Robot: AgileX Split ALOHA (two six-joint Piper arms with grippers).
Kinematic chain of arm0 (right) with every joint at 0, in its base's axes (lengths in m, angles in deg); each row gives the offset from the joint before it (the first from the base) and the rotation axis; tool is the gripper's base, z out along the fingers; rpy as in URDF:
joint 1: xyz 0 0 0.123 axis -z
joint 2: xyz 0 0 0 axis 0.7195 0.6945 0
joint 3: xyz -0.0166 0.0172 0.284 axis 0.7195 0.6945 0
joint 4: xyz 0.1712 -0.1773 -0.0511 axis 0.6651 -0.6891 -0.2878
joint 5: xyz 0 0 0 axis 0.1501 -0.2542 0.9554
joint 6: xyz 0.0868 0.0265 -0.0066 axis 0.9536 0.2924 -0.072
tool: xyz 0 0 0 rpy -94.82 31.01 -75.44
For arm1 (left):
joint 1: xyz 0 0 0.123 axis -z
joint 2: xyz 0 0 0 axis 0.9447 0.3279 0
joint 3: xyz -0.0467 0.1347 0.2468 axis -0.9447 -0.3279 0
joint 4: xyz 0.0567 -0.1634 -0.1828 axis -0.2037 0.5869 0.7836
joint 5: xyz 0 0 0 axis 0.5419 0.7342 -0.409
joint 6: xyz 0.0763 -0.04 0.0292 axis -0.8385 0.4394 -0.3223
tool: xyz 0 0 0 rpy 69.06 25.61 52.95
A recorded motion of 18 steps. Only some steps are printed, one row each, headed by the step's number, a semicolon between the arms.
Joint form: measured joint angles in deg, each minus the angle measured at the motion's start. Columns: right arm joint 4, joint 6, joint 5, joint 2, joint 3, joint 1; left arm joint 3, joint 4, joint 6, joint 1, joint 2, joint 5.
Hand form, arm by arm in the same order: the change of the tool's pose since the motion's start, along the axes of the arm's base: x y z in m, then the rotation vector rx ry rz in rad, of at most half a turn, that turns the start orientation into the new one. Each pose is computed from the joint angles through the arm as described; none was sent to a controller.
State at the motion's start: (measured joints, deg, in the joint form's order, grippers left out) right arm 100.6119 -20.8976 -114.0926 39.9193 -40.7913 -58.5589; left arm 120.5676 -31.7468 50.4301 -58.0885 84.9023 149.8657
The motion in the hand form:
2: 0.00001 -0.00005 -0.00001 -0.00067 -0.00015 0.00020; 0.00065 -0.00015 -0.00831 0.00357 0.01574 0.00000
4: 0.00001 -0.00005 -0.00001 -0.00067 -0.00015 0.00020; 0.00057 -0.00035 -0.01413 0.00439 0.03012 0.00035
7: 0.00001 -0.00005 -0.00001 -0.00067 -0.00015 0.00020; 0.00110 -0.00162 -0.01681 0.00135 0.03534 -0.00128
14: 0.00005 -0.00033 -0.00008 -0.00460 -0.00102 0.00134; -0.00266 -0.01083 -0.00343 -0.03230 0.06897 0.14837
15: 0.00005 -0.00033 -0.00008 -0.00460 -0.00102 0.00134; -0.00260 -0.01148 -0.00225 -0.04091 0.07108 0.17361
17: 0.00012 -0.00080 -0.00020 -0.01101 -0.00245 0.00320; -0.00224 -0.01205 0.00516 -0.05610 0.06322 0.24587
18: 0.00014 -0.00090 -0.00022 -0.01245 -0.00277 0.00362; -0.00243 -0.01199 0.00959 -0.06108 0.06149 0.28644
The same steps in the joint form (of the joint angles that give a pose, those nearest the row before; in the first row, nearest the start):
2: -0.04 0.00 0.00 0.00 0.00 0.00; 0.11 0.00 0.00 0.00 1.03 0.00
4: -0.04 0.00 0.00 0.00 0.00 0.00; 0.09 0.14 0.00 0.00 1.71 0.12
7: -0.04 0.00 0.00 0.00 0.00 0.00; 0.44 0.38 -0.06 0.09 2.21 0.24
14: -0.28 0.00 0.00 0.00 0.00 0.00; 1.08 2.15 9.32 0.92 1.01 1.92
15: -0.28 0.00 0.00 0.00 0.00 0.00; 1.08 2.57 10.67 0.92 0.89 1.78
17: -0.67 0.00 0.00 0.00 0.00 0.00; 1.08 2.93 14.72 0.92 0.04 1.23
18: -0.76 0.00 0.00 0.00 0.00 0.00; 1.08 2.93 17.10 0.92 -0.48 1.16

